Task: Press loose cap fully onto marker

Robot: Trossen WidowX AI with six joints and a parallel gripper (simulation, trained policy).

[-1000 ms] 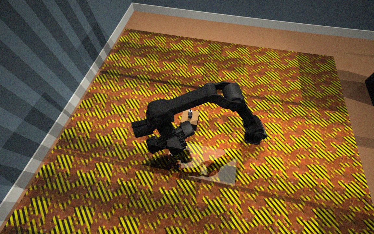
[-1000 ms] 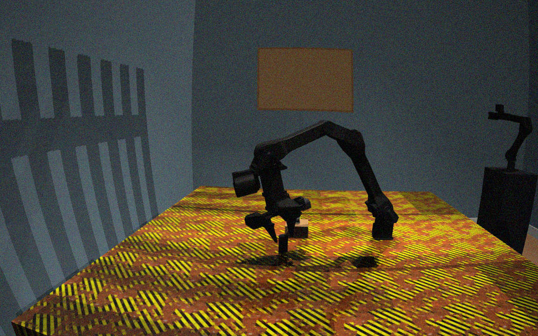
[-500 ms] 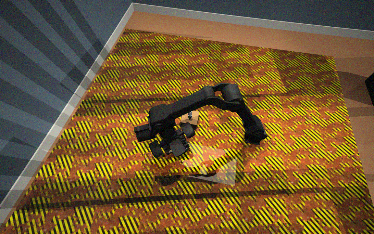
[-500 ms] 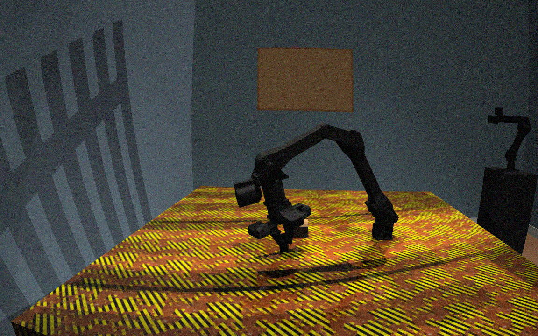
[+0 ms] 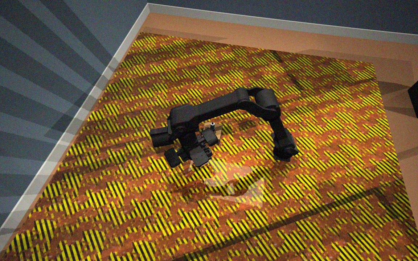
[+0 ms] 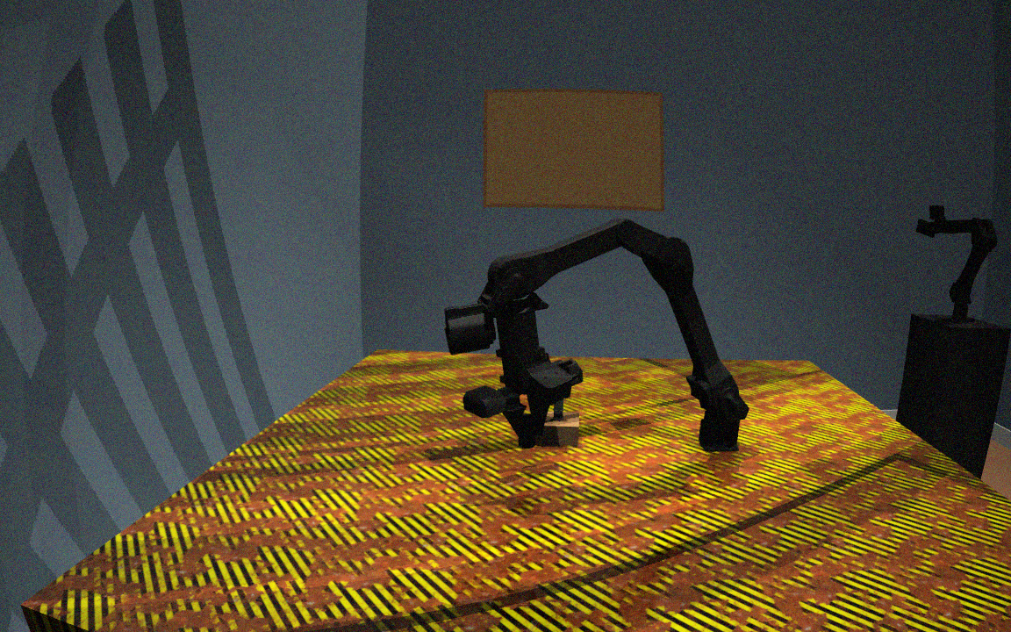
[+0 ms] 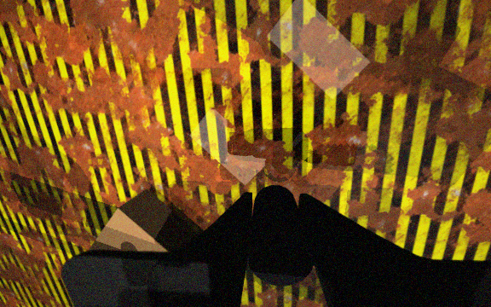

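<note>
Now: gripper tip 140 mm to the left of the tan holder block, 40 mm past it and 40 mm above it. Also, from my gripper tip: dark marker cap 10 mm to the right, 10 mm ahead, 10 mm above.
</note>
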